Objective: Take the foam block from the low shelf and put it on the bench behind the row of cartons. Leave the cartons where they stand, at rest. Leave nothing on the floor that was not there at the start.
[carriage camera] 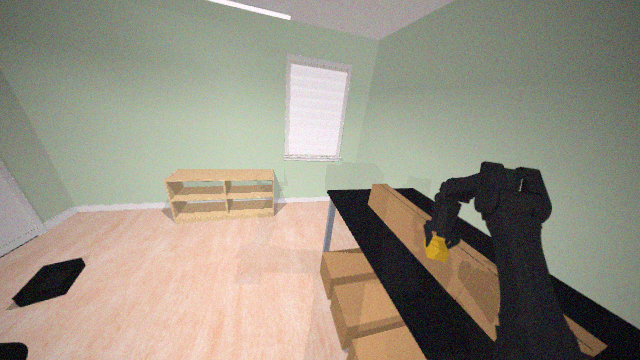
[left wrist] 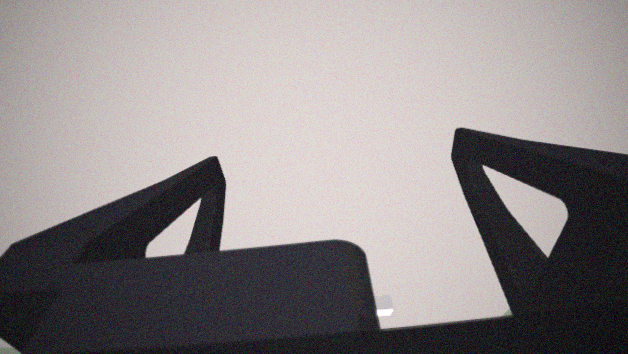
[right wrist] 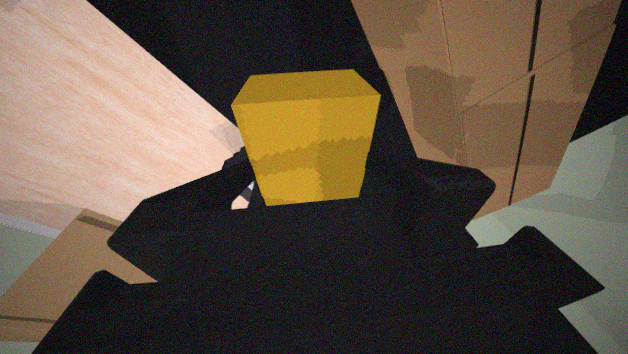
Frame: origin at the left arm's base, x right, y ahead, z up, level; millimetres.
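Where they show: left gripper, between the fingertips: (left wrist: 336, 155); right gripper, between the fingertips: (carriage camera: 435, 248) (right wrist: 308, 156).
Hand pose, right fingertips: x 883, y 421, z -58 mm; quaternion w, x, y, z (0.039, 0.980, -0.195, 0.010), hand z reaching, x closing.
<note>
After its pixels a point has its place.
My right gripper (carriage camera: 441, 239) {z -58, x 883, y 421 mm} (right wrist: 308, 156) {z -58, x 883, y 421 mm} is shut on the yellow foam block (carriage camera: 436, 250) {z -33, x 857, y 388 mm} (right wrist: 310, 140) {z -30, x 894, y 449 mm} and holds it up at the row of cartons. In the carriage view the block overlaps the near face of the brown carton row (carriage camera: 400, 215) (right wrist: 485, 75); its exact height and gap to the cartons are hard to tell. The row stands lengthwise on the black bench (carriage camera: 410, 285) {z -276, x 853, y 427 mm} (right wrist: 190, 40) {z -276, x 778, y 525 mm}. Part of the row is hidden behind my right arm. My left gripper (left wrist: 336, 155) {z 434, x 6, y 37 mm} is open with no thing between its fingers, in front of a pale ceiling. It does not show in the carriage view.
Several cartons (carriage camera: 367, 300) {z -920, x 897, y 774 mm} stand under the bench's near side. A two-tier wooden shelf unit (carriage camera: 220, 175) {z -580, x -738, y 2133 mm} stands at the far wall. A black object (carriage camera: 50, 282) {z -1186, x -1671, y 1084 mm} lies on the floor at the left. The green wall rises behind the bench.
</note>
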